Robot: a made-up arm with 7 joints.
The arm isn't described. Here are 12 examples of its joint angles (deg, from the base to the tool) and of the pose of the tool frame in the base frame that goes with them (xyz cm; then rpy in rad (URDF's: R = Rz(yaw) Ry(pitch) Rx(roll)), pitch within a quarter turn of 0, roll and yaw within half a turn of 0).
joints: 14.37 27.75 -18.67 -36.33 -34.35 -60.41 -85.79
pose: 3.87 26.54 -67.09 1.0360 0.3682 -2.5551
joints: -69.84 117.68 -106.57 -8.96 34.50 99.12 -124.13
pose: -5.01 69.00 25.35 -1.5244 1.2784 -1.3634
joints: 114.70 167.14 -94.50 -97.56 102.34 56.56 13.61
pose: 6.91 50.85 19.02 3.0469 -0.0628 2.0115
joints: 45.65 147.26 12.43 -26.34 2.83 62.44 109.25
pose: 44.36 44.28 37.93 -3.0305 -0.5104 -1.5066
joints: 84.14 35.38 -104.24 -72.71 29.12 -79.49 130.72
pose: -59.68 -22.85 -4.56 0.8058 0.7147 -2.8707
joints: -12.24 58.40 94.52 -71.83 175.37 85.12 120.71
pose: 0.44 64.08 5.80 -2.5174 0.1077 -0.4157
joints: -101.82 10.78 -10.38 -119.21 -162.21 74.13 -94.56
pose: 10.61 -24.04 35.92 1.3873 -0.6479 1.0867
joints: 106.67 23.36 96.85 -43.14 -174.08 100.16 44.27
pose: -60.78 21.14 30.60 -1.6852 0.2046 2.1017
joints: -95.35 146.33 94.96 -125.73 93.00 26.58 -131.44
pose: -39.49 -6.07 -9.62 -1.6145 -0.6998 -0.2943
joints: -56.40 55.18 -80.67 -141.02 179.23 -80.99 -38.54
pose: 23.36 -16.29 -15.91 -0.9390 -0.5997 0.8792
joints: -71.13 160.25 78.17 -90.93 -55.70 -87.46 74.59
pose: -50.59 -15.47 22.51 -2.8407 1.0455 -0.1907
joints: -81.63 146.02 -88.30 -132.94 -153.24 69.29 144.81
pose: 21.02 29.45 8.55 1.6250 0.4260 -2.8164
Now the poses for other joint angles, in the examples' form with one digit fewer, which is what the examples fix.
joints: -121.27 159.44 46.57 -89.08 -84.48 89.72 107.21
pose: -58.1 3.3 -0.4 -0.146 -0.013 -0.586
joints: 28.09 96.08 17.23 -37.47 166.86 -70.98 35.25
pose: 15.3 70.3 5.3 -2.031 0.429 -2.664
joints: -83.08 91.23 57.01 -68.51 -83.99 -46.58 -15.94
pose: -10.3 49.5 41.4 -3.036 0.063 -0.390
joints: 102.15 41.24 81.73 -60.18 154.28 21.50 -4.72
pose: -41.7 48.6 21.8 -1.590 -0.791 3.046
